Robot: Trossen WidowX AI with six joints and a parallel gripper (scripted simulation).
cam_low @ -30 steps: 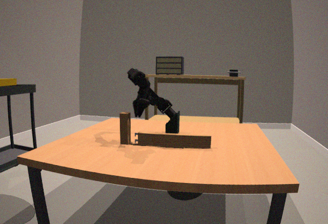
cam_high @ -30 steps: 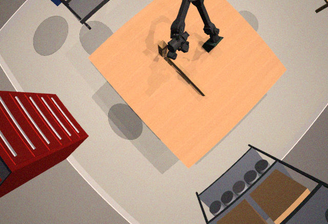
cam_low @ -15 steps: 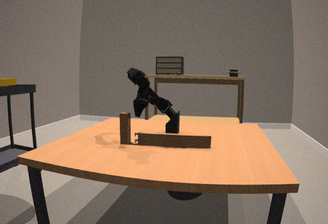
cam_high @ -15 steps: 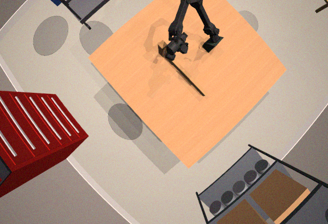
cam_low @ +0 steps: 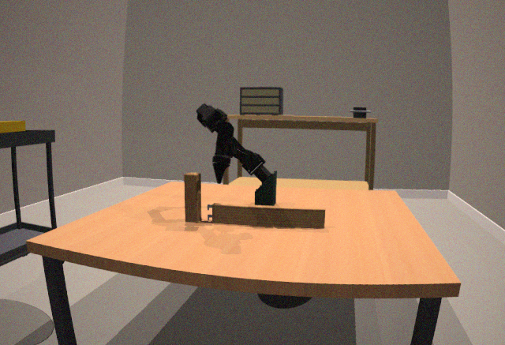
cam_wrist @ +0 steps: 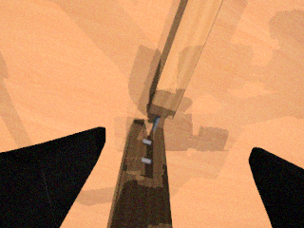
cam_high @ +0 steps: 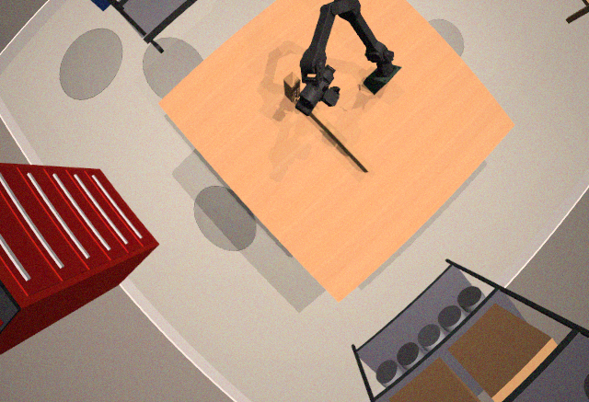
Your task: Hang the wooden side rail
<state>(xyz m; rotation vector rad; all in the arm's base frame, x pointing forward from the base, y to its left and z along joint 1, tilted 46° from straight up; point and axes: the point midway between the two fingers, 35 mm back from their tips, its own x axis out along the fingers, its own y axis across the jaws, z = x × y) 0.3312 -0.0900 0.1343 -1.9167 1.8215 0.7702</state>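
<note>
Right now the headboard post is 100 mm to the right of my gripper tip, 60 mm below it and 10 mm behind it.
</note>
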